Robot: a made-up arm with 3 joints. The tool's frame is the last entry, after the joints.
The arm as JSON. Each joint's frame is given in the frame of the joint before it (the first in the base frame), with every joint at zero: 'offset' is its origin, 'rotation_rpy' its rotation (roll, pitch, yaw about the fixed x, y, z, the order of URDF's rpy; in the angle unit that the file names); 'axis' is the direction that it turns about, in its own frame. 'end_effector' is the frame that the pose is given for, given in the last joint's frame.
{
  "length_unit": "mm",
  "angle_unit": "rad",
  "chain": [
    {
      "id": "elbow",
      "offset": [
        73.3,
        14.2,
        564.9
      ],
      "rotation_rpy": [
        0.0,
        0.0,
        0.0
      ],
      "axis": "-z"
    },
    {
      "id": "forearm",
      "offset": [
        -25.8,
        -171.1,
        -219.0
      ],
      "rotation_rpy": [
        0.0,
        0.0,
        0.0
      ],
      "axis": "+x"
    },
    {
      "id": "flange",
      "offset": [
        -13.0,
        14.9,
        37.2
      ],
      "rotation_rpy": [
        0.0,
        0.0,
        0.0
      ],
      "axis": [
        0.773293,
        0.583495,
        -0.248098
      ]
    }
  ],
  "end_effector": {
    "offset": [
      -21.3,
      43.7,
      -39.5
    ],
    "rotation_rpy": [
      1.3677,
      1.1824,
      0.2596
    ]
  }
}
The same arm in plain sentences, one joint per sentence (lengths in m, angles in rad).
The arm has three revolute joints in a row. What follows holds with every joint at zero, and every direction is one of the base frame's.
Joint 1 is mounted 0.0733 m along +x and 0.0142 m along +y and 0.5649 m along +z from the base frame's origin and rotates about -z.
Joint 2 is mounted 0.0258 m along -x and 0.1711 m along -y and 0.219 m along -z from joint 1 and rotates about +x.
Joint 3 is mounted 0.013 m along -x and 0.0149 m along +y and 0.0372 m along +z from joint 2 and rotates about the direction (0.773293, 0.583495, -0.248098).
The tool frame, which is the frame that the pose is given for, is mounted 0.0213 m along -x and 0.0437 m along +y and 0.0395 m along -z from joint 3; its axes are the base frame's turned by roll 1.3677, pitch 1.1824 and yaw 0.2596 rad (as in URDF: about the fixed x, then y, then z).

